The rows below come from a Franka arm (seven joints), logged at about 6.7 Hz.
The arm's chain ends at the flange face. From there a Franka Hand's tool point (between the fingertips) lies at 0.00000 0.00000 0.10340 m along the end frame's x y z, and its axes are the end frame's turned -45 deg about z.
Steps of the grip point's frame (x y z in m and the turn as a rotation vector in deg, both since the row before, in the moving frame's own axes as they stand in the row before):
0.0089, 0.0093, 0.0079, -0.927, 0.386, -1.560
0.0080, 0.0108, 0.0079, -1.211, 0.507, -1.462
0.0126, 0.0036, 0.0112, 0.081, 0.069, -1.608
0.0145, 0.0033, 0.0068, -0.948, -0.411, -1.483
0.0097, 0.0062, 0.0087, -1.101, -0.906, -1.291
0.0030, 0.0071, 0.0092, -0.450, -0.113, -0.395
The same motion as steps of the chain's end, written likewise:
0.0112, -0.0004, 0.0079, -0.383, 0.928, -1.560
0.0111, 0.0011, 0.0079, -0.498, 1.215, -1.462
0.0115, -0.0062, 0.0112, 0.106, -0.008, -1.608
0.0119, -0.0096, 0.0068, -0.961, 0.380, -1.483
0.0110, -0.0050, 0.0087, -1.419, 0.138, -1.291
0.0067, 0.0022, 0.0092, -0.398, 0.238, -0.395

